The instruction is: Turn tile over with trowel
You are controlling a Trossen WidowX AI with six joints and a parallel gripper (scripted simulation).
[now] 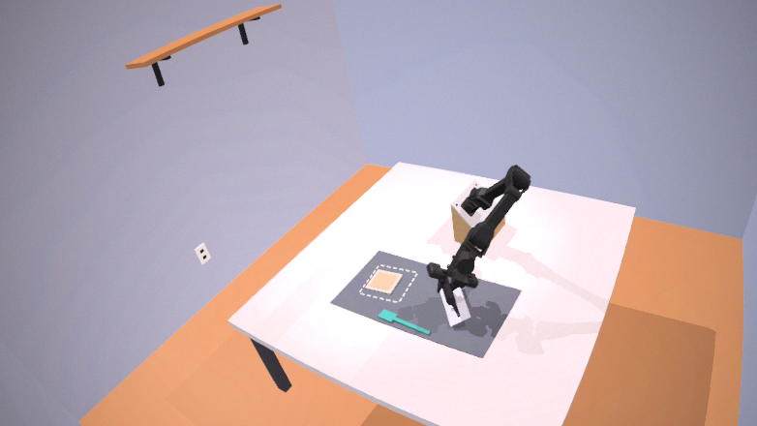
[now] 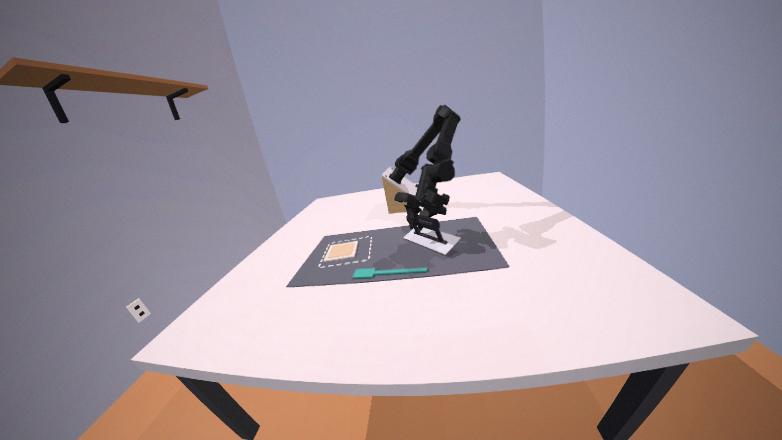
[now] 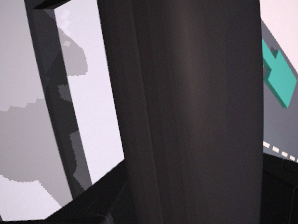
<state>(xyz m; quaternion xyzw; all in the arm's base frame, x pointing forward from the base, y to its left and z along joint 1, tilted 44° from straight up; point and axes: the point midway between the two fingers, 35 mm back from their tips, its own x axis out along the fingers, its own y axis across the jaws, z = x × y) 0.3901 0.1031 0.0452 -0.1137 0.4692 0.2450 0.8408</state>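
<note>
The grey mat is 8 cm to the right of my gripper tip and 8 cm below it. Round my gripper tip: tile 27 cm to the right, 5 cm below, 1 cm behind; teal trowel 14 cm ahead, 10 cm to the right, 5 cm below.
</note>
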